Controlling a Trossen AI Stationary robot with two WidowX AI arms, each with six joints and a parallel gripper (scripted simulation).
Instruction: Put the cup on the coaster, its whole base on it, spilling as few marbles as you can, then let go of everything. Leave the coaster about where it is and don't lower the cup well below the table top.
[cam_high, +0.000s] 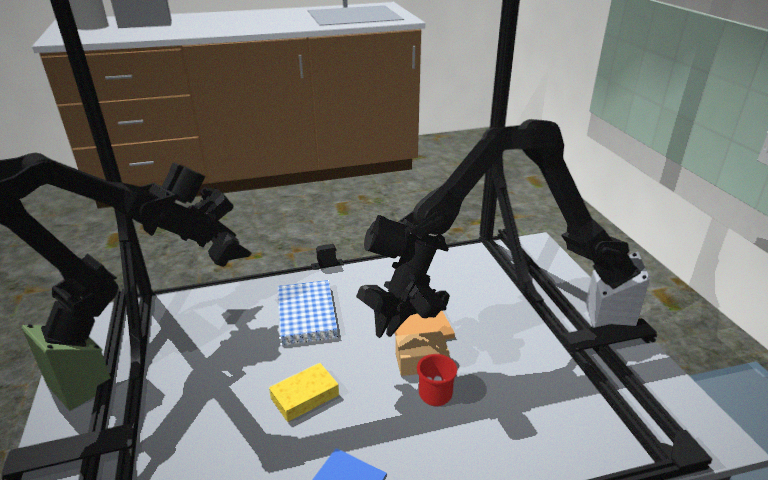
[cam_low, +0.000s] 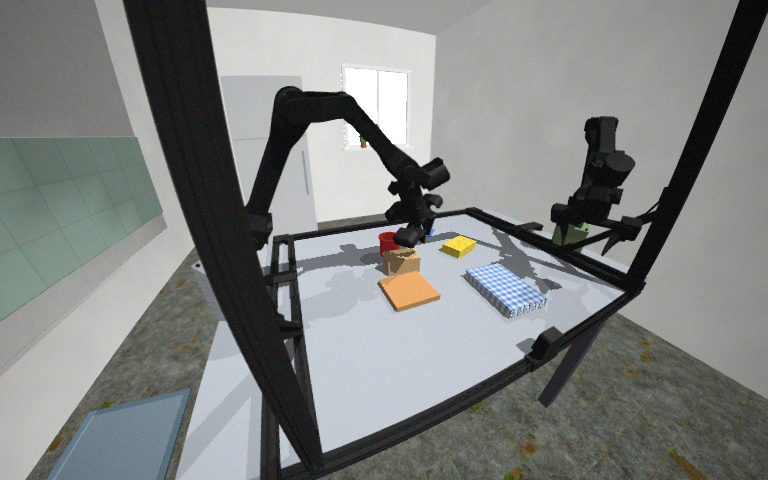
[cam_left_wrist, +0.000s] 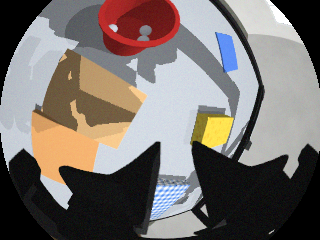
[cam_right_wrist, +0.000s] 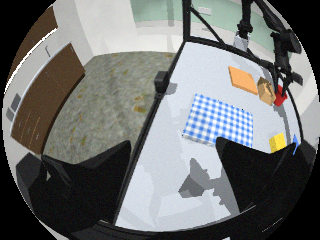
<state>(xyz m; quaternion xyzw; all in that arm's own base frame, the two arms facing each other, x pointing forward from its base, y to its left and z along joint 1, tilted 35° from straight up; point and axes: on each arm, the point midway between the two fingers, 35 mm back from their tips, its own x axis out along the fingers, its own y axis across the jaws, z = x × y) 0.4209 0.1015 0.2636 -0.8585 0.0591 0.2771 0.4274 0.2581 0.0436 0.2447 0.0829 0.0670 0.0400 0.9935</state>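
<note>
Now: the red cup 90 mm ahead of my left hand, 70 mm to the left of it and 80 mm below it. Round my left hand: blue flat piece: 240 mm ahead, 110 mm to the right, 110 mm below; then tan block: 60 mm to the left, 90 mm below; then flat orange square: 110 mm behind, 90 mm to the left, 110 mm below.
</note>
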